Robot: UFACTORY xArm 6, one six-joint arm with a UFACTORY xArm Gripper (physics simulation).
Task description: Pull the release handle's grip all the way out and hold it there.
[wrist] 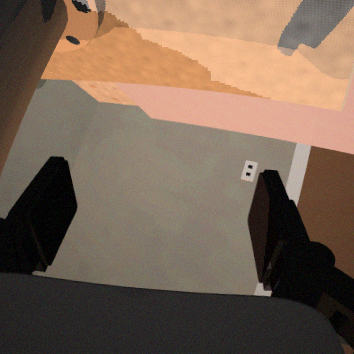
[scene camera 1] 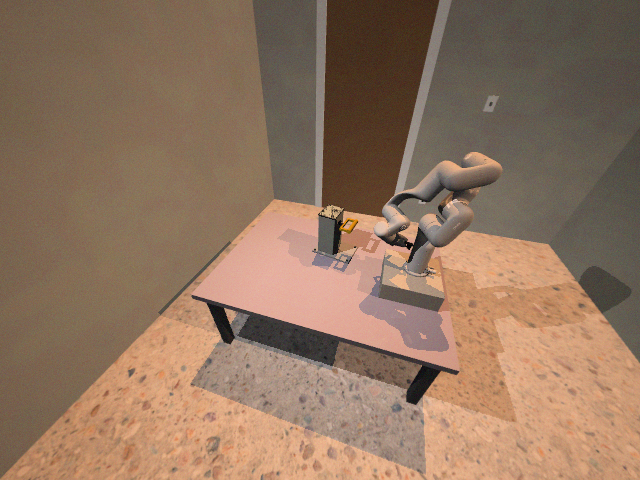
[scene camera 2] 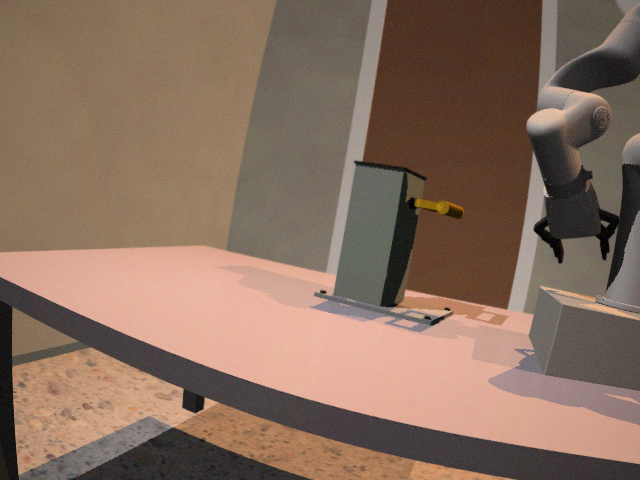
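Observation:
The yellow release handle point(scene camera 1: 348, 225) point(scene camera 2: 439, 206) sticks out from the upper side of a tall grey-green housing point(scene camera 1: 328, 232) point(scene camera 2: 369, 235), on the side that faces the arm. A short dark collar shows where the handle meets the housing; how far it is pulled out is hard to tell. The housing stands upright on a flat base plate point(scene camera 1: 347, 255) point(scene camera 2: 403, 312). My gripper point(scene camera 1: 410, 245) point(scene camera 2: 582, 259) point(wrist: 161, 188) is open and empty, well apart from the handle, to its right and near the arm's own base. The handle does not show in the wrist view.
The pink table point(scene camera 1: 289, 294) point(scene camera 2: 258, 346) point(wrist: 235, 115) carries the housing and the arm's block-shaped base point(scene camera 1: 410, 294) point(scene camera 2: 594, 341). The base lies close below my gripper. A brown door point(scene camera 1: 377, 103) point(scene camera 2: 454, 103) and grey walls stand behind the table.

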